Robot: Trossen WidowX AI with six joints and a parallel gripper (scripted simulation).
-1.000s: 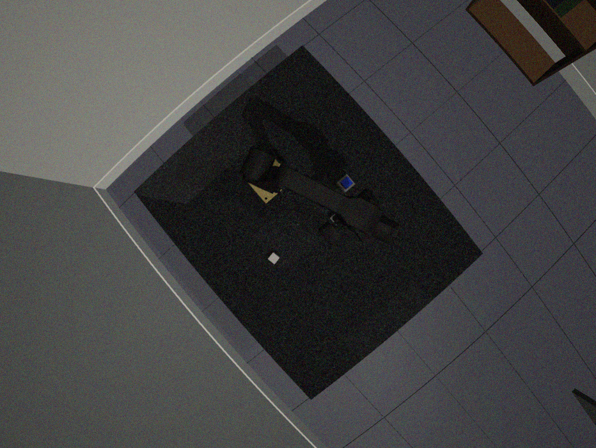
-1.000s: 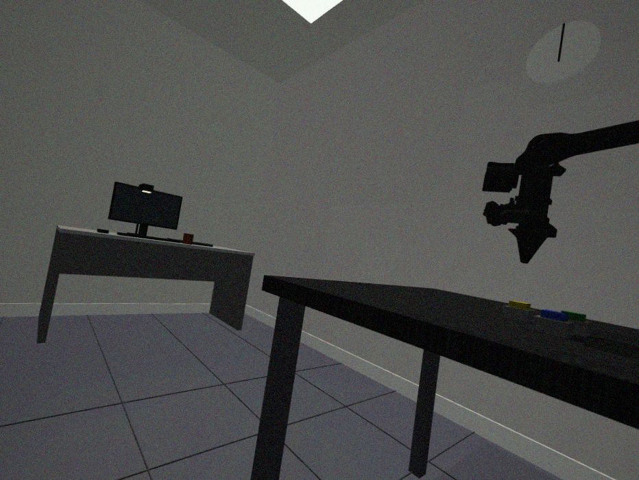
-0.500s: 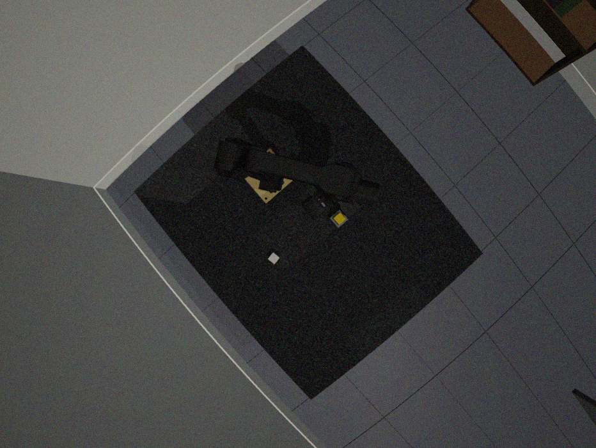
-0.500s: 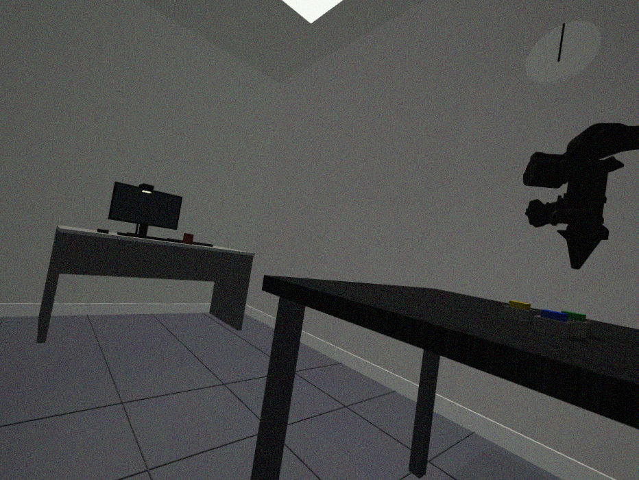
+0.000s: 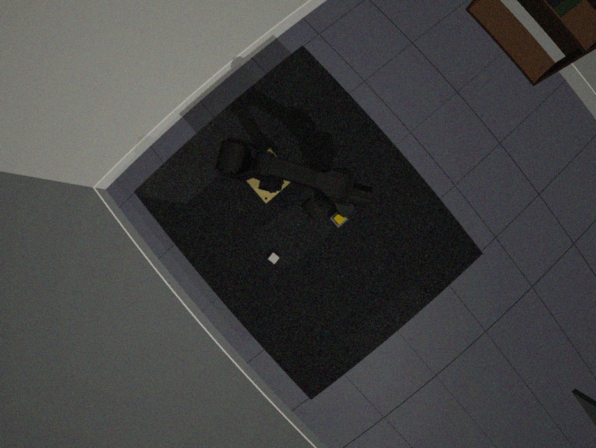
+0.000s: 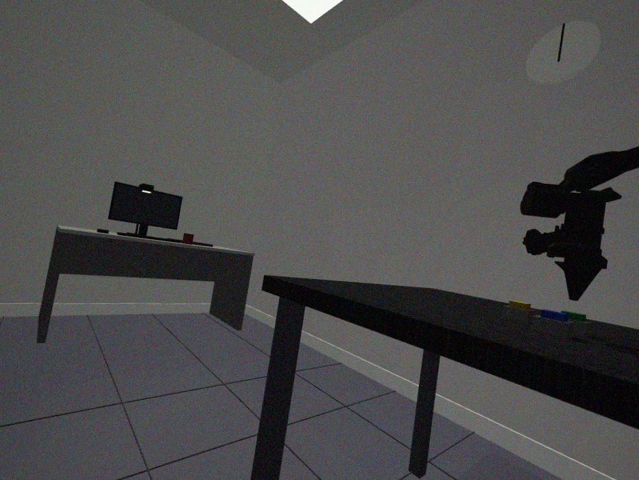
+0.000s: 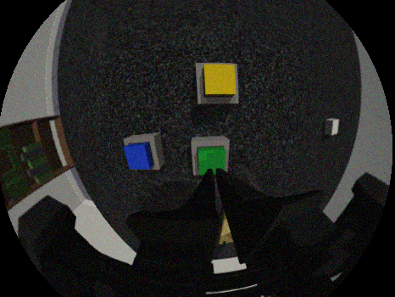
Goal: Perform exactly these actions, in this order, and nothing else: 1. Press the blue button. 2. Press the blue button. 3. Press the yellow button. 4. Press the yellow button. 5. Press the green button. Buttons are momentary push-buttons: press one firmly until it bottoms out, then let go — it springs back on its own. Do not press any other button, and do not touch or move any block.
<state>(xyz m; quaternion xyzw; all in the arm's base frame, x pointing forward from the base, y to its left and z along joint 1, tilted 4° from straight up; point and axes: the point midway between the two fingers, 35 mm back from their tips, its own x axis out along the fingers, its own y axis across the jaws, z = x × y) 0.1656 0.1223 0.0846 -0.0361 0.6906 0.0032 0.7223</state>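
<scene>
My gripper tip is 30 mm above the green button. The rest, counted from my gripper tip: yellow button: 90 mm ahead, 30 mm below, 10 mm to the right; then blue button: 90 mm to the left, 30 mm below; then small white block: 290 mm to the right, 60 mm ahead, 50 mm below.
</scene>
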